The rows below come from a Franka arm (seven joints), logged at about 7 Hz.
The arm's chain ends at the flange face. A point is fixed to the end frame.
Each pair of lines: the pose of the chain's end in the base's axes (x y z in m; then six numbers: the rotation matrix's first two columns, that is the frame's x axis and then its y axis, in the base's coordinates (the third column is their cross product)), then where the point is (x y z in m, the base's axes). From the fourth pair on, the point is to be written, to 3 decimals.
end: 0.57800 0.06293 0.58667 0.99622 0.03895 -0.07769 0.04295 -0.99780 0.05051
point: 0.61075 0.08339 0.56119
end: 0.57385 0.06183 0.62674 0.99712 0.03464 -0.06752 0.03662 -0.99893 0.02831
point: 0.60696 0.08267 0.60203
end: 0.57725 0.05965 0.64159 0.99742 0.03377 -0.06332 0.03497 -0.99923 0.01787
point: 0.61048 0.08069 0.61723
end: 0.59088 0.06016 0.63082 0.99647 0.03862 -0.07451 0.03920 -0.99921 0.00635
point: 0.624 0.082 0.606
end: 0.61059 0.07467 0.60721 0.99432 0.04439 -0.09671 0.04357 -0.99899 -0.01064
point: 0.643 0.097 0.582
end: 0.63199 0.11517 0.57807 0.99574 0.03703 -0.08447 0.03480 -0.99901 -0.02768
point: 0.665 0.137 0.554
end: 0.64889 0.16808 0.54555 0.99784 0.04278 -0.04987 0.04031 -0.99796 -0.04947
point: 0.682 0.191 0.523
